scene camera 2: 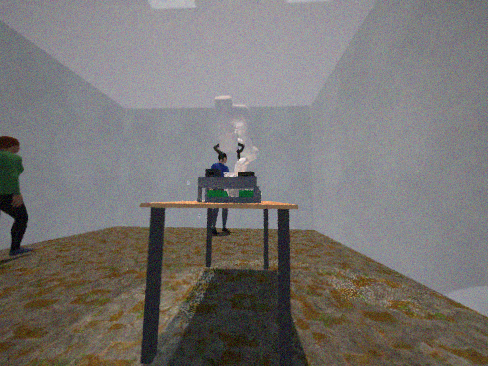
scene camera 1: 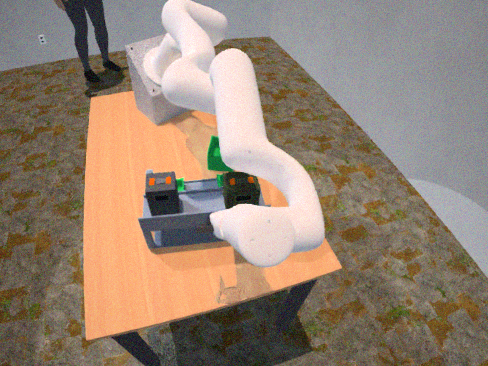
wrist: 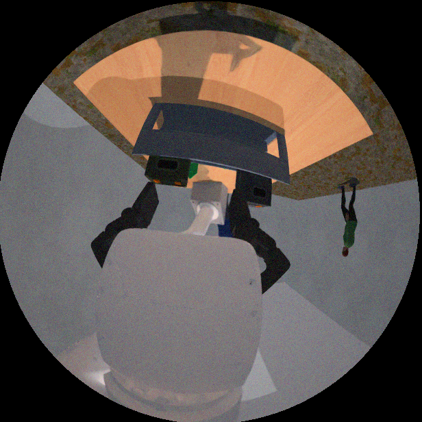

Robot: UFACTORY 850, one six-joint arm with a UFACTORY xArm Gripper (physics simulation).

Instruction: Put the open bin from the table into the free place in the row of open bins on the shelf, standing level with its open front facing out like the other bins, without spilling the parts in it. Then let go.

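Note:
A green open bin stands on the table beyond the shelf, partly hidden by the arm; its parts cannot be made out. The grey shelf stands on the table. Green pieces, apparently shelf bins, show at its left and right, with a gap between them. My gripper is open and empty, up above the shelf with its fingers wide apart. In scene camera 1 its fingers are hidden by the arm.
Two dark boxes with orange marks, one left and one right, sit at the shelf's top. The robot's pedestal stands at the far end. A person in green stands off to one side.

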